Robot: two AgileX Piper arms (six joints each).
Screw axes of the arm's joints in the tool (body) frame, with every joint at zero. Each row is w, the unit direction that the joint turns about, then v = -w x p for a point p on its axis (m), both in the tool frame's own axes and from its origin. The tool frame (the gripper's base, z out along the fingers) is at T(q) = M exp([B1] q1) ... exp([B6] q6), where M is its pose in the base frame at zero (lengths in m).
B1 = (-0.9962, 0, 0.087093, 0, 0.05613, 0)
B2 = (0, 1, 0, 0.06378, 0, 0.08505)
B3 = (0, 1, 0, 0.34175, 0, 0.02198)
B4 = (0, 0, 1, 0, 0, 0)
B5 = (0, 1, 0, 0.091, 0, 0)
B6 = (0, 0, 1, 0, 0, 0)
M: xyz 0.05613 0 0.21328 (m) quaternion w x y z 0.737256 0 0.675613 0
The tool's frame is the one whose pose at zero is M.
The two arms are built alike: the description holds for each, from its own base.
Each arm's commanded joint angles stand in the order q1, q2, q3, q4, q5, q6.
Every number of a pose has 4 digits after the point. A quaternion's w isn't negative.
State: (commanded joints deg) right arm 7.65 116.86 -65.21 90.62 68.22 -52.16; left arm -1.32 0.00 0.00 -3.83 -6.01 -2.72
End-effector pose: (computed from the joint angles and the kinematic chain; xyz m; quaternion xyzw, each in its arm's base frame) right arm 0.3594 0.1335 0.1663 0.0041 0.7946 0.6014 0.0825; left arm 0.0548 -0.0006 0.2227 -0.0316 0.6353 -0.0506 0.7699
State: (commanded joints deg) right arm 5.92 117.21 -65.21 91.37 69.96 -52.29; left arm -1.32 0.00 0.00 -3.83 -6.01 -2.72
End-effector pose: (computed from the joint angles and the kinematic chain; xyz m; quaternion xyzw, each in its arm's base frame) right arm 0.3625 0.1235 0.1667 0.0148 0.7858 0.6125 0.0851; left arm 0.0548 -0.0006 0.2227 -0.0316 0.6353 -0.0506 0.7699
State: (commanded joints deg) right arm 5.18 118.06 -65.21 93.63 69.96 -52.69; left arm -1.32 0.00 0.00 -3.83 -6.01 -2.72
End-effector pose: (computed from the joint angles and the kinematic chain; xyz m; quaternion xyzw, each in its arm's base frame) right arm 0.3672 0.1190 0.1634 0.0349 0.7784 0.6199 0.0931; left arm 0.0548 -0.0006 0.2227 -0.0316 0.6353 -0.0506 0.7699
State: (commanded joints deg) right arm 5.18 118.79 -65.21 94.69 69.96 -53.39; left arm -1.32 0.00 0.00 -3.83 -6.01 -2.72
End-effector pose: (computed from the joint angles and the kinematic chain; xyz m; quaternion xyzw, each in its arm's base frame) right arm 0.3688 0.1190 0.1596 0.0404 0.7755 0.6227 0.0956; left arm 0.0548 -0.0006 0.2227 -0.0316 0.6353 -0.0506 0.7699
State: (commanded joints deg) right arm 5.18 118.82 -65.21 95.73 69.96 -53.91; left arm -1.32 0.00 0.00 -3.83 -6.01 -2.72
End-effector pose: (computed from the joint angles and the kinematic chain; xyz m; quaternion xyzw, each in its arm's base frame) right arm 0.3700 0.1190 0.1605 0.0432 0.7718 0.6262 0.1018; left arm 0.0548 -0.0006 0.2227 -0.0316 0.6353 -0.0506 0.7699
